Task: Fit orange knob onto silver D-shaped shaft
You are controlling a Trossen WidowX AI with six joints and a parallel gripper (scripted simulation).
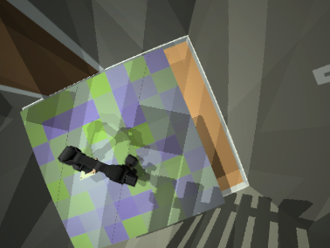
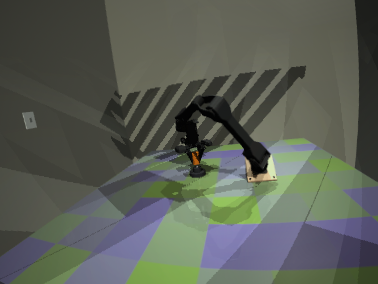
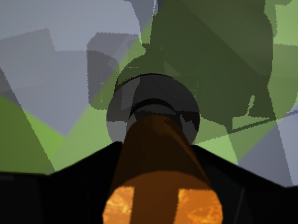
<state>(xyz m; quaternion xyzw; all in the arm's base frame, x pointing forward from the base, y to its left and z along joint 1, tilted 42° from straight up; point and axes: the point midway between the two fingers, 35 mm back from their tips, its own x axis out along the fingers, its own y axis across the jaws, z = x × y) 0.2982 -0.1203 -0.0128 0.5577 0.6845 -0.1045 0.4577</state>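
The orange knob is 30 mm above my gripper tip. Also, from my gripper tip: round dark pedestal 40 mm below.
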